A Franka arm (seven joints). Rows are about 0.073 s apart.
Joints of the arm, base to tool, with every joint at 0 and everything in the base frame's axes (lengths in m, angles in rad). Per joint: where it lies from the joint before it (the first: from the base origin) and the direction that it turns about. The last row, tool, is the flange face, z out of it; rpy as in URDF.
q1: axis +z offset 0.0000 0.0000 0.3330
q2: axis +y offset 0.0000 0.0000 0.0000
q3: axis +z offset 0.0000 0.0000 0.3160
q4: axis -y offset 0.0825 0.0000 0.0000
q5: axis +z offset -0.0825 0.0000 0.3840
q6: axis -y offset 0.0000 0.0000 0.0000
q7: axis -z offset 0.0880 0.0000 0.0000
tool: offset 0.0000 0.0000 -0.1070 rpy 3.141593 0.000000 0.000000
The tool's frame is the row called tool.
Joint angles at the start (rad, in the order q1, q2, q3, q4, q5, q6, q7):
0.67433, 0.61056, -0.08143, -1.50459, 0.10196, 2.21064, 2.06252
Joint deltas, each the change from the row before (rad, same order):
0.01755, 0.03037, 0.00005, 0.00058, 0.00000, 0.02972, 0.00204
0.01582, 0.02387, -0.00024, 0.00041, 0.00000, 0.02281, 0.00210
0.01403, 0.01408, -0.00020, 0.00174, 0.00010, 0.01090, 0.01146
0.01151, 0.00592, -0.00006, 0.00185, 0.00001, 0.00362, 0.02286
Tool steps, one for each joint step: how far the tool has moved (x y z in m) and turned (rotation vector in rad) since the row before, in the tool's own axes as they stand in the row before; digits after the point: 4 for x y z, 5 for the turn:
-0.0102, 0.0058, 0.0192, 0.00047, 0.00197, -0.01468
-0.0089, 0.0057, 0.0151, -0.00014, 0.00184, -0.01293
-0.0082, 0.0052, 0.0086, -0.00140, 0.00116, -0.00213
-0.0070, 0.0043, 0.0033, -0.00090, 0.00000, 0.01143

